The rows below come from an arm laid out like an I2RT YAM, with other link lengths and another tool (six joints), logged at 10 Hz.
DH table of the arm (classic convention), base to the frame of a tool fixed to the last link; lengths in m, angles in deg. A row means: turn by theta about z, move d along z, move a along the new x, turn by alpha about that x. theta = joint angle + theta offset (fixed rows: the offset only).
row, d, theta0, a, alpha
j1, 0.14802, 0, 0.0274, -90
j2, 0, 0, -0.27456, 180
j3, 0, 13.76, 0.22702, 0
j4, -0.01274, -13.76, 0.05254, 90
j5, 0.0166, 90, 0, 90
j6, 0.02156, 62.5, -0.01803, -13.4
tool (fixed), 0.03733, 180, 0, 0
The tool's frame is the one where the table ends.
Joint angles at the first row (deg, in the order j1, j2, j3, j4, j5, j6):
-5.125 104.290 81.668 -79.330 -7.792 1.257
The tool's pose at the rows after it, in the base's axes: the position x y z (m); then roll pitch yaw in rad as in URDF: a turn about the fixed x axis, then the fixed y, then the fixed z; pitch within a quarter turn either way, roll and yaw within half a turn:
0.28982, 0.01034, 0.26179, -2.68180, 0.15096, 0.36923
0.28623, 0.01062, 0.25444, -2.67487, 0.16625, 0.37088
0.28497, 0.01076, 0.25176, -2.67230, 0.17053, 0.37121
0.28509, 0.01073, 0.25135, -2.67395, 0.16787, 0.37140
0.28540, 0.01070, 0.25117, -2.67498, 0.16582, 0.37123
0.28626, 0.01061, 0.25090, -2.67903, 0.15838, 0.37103
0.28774, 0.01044, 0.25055, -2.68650, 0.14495, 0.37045
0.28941, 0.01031, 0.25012, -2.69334, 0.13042, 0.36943
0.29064, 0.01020, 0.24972, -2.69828, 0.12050, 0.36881
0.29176, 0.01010, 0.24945, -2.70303, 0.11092, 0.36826
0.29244, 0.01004, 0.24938, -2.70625, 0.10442, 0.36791
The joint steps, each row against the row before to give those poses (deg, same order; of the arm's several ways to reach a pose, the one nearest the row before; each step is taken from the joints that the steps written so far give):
0.000 0.000 -3.475 1.967 -0.022 0.022
-0.001 0.001 -2.032 1.071 0.044 -0.023
0.001 -0.002 -0.744 0.459 -0.022 0.001
-0.001 -0.020 -0.107 0.262 0.022 -0.022
0.000 0.021 -0.001 0.153 0.000 -0.001
0.001 0.001 -0.001 0.482 0.022 -0.021
0.000 -0.023 -0.001 0.852 0.043 -0.022
-0.001 0.000 0.002 0.917 -0.021 0.000
0.001 0.022 -0.001 0.656 0.000 0.000
0.000 0.001 0.001 0.612 -0.001 0.000
0.000 -0.022 -0.001 0.395 0.000 0.001

